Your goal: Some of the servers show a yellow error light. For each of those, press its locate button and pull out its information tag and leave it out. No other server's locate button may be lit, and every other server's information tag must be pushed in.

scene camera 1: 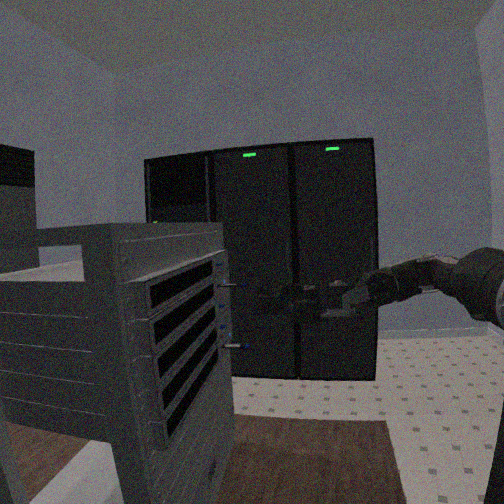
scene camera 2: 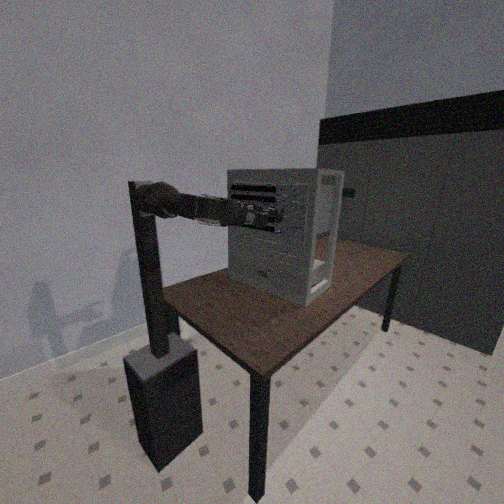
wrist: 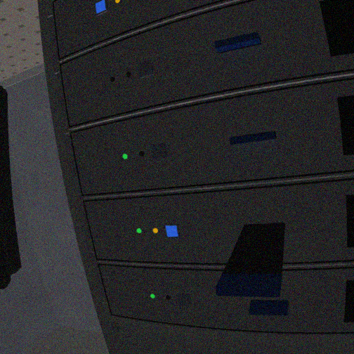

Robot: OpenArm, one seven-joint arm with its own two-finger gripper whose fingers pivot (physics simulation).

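In the wrist view, one server (wrist: 210, 215) shows green and yellow lights, a lit blue locate button (wrist: 171, 231) and its information tag (wrist: 257, 260) (scene camera 1: 234, 345) sticking out. At the top edge, a partly visible server has a yellow light (wrist: 117, 1) and a lit blue button (wrist: 100, 6); scene camera 1 shows a higher tag (scene camera 1: 229, 285) sticking out. The other three servers in the wrist view show no yellow light, unlit buttons and tags (wrist: 237, 42) (wrist: 253, 138) (wrist: 269, 307) that look pushed in. My gripper (scene camera 1: 317, 301) (scene camera 2: 278, 214) is open, away from the server front.
The grey server housing (scene camera 1: 200, 425) (scene camera 2: 270, 255) stands on the brown table (scene camera 1: 310, 460) (scene camera 2: 250, 325). Black cabinets (scene camera 1: 255, 225) with green lights stand behind. The arm's dark post (scene camera 2: 151, 280) rises beside the table. A dark shape (wrist: 7, 200) borders the wrist view's left edge.
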